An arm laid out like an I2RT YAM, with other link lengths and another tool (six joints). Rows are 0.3 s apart.
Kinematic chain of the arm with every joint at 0, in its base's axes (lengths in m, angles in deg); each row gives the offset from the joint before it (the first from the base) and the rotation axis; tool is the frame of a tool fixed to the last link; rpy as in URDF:
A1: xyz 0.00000 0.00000 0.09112 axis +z
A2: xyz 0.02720 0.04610 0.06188 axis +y
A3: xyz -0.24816 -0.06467 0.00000 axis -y
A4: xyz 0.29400 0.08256 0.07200 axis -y
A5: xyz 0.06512 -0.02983 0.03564 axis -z
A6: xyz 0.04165 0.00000 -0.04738 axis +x
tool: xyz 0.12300 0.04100 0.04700 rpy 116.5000 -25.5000 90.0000
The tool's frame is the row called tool.
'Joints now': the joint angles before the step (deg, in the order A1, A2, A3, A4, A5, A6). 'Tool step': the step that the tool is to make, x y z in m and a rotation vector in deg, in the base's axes. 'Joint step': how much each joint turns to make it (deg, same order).
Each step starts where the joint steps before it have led.
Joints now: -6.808 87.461 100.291 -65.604 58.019 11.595
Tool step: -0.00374 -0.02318 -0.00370 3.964 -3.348 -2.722
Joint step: -4.088 -0.001 -0.002 0.329 -4.350 2.863
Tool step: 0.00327 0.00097 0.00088 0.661 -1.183 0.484
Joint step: -0.065 0.000 0.002 0.894 -1.026 0.176
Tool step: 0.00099 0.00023 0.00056 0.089 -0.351 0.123
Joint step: -0.001 0.001 0.001 0.329 -0.198 -0.001
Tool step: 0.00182 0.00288 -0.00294 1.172 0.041 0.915
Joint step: 0.002 0.000 -0.001 -0.262 -1.463 0.000
